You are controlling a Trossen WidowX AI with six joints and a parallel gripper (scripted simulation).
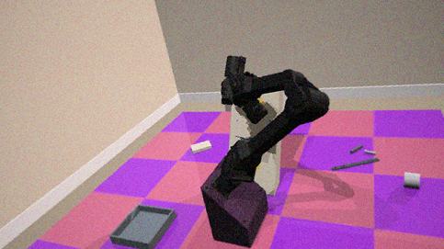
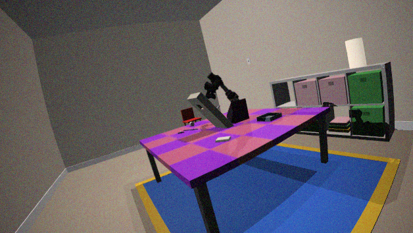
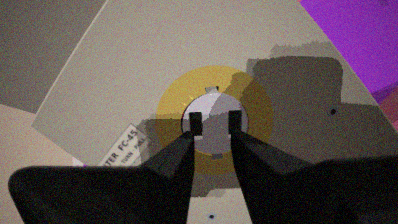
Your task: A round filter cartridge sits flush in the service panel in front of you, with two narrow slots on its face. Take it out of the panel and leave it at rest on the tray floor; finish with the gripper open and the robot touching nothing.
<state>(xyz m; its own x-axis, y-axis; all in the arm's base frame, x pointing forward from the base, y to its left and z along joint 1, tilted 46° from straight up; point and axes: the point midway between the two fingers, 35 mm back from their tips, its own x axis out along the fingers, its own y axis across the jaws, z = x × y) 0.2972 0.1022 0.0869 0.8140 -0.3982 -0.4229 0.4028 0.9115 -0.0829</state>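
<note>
My gripper tip is 30 mm short of the round grey filter cartridge and 30 mm above it. Round my gripper tip: beige service panel 10 mm behind, 100 mm below; then short grey pin 150 mm ahead, 380 mm to the right, 270 mm below; then white block 110 mm ahead, 330 mm to the left, 270 mm below.
</note>
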